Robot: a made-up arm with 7 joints. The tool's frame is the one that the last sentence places. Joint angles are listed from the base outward.
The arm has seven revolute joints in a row. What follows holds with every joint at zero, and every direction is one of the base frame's. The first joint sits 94 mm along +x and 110 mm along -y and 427 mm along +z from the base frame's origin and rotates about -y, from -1.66 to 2.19 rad. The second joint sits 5 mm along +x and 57 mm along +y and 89 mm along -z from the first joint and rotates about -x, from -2.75 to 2.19 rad. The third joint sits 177 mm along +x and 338 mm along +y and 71 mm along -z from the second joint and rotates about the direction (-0.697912, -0.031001, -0.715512), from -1.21 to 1.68 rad. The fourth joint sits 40 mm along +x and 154 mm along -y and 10 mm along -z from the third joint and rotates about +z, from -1.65 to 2.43 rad. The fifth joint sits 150 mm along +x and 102 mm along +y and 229 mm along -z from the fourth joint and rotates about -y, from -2.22 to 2.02 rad. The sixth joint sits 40 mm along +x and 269 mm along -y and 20 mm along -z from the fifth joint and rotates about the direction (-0.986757, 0.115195, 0.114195), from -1.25 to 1.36 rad. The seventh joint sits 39 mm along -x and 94 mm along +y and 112 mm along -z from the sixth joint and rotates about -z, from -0.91 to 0.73 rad. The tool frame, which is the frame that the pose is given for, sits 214 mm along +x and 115 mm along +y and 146 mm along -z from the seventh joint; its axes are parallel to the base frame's.
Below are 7 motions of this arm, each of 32 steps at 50 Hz.
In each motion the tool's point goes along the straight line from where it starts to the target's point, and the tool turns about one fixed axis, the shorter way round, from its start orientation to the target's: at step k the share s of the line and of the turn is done. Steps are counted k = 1, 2, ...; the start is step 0. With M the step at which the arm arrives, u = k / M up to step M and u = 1 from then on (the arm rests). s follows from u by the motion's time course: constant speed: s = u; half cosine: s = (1 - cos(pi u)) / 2; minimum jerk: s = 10 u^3 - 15 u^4 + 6 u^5.
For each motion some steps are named. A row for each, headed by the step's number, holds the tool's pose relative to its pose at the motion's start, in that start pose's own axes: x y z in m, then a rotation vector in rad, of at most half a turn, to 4 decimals.
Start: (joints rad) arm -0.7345 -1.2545 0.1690 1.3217 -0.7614 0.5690 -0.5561
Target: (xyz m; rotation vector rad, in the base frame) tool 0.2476 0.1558 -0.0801 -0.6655 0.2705 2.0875
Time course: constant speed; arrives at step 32
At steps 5, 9, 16, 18, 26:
5: -0.0713 -0.0148 -0.0001 -0.0753 0.1473 0.0399
9: -0.1283 -0.0266 -0.0002 -0.1355 0.2651 0.0719
16: -0.2280 -0.0474 -0.0004 -0.2408 0.4713 0.1278
18: -0.2566 -0.0533 -0.0005 -0.2709 0.5302 0.1437
26: -0.3706 -0.0770 -0.0007 -0.3913 0.7658 0.2076

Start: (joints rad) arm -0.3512 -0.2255 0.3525 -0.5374 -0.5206 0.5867 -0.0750
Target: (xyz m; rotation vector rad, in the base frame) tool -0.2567 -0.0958 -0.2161 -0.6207 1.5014 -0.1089
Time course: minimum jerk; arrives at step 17
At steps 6, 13, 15, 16, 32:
6: -0.0354 -0.0309 -0.0495 -0.1028 0.0682 0.0327
13: -0.1345 -0.1176 -0.1881 -0.3909 0.2591 0.1242
15: -0.1456 -0.1273 -0.2036 -0.4231 0.2804 0.1344
16: -0.1473 -0.1288 -0.2060 -0.4281 0.2837 0.1360
32: -0.1476 -0.1290 -0.2064 -0.4289 0.2843 0.1362

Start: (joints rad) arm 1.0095 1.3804 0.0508 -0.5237 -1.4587 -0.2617 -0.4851
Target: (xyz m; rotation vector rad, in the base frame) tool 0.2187 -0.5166 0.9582 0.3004 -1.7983 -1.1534
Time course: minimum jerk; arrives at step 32
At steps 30, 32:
30: -0.1081 -0.2864 0.6525 0.8072 -1.2074 -0.3734
32: -0.1084 -0.2871 0.6540 0.8090 -1.2101 -0.3742

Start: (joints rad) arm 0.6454 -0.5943 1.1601 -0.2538 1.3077 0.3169 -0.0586
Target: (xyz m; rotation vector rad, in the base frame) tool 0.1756 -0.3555 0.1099 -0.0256 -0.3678 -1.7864
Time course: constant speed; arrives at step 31
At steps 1, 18, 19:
1: -0.0139 -0.0083 0.0005 -0.0086 0.0383 -0.0111
18: -0.2500 -0.1490 0.0083 -0.1550 0.6893 -0.1994
19: -0.2639 -0.1573 0.0088 -0.1636 0.7276 -0.2105

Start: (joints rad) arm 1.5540 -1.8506 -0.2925 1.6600 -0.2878 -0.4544 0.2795
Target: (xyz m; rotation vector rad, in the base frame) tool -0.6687 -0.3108 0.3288 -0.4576 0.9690 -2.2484
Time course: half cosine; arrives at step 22
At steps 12, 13, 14, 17, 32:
12: 0.1122 0.2241 0.2541 0.2077 -0.3061 0.1792
13: 0.1259 0.2514 0.2851 0.2331 -0.3434 0.2010
14: 0.1391 0.2776 0.3148 0.2574 -0.3793 0.2220
17: 0.1725 0.3444 0.3905 0.3193 -0.4704 0.2754
32: 0.1965 0.3923 0.4449 0.3637 -0.5359 0.3137

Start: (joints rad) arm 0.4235 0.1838 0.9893 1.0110 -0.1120 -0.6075 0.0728
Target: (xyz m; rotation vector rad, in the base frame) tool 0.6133 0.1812 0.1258 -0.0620 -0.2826 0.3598
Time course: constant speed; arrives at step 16
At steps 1, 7, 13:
1: -0.0036 0.0086 0.0072 0.0111 -0.0165 0.0266
7: -0.0253 0.0601 0.0503 0.0775 -0.1154 0.1865
13: -0.0471 0.1116 0.0934 0.1440 -0.2144 0.3463

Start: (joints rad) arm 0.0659 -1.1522 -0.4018 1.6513 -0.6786 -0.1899 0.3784
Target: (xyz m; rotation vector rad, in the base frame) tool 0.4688 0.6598 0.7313 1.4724 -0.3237 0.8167
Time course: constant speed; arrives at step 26
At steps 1, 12, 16, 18, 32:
1: 0.0019 -0.0085 0.0057 0.0226 -0.0196 -0.0252
12: 0.0233 -0.1021 0.0687 0.2713 -0.2353 -0.3027
16: 0.0311 -0.1361 0.0916 0.3618 -0.3138 -0.4036
18: 0.0350 -0.1531 0.1030 0.4070 -0.3530 -0.4540
32: 0.0506 -0.2211 0.1488 0.5879 -0.5099 -0.6558

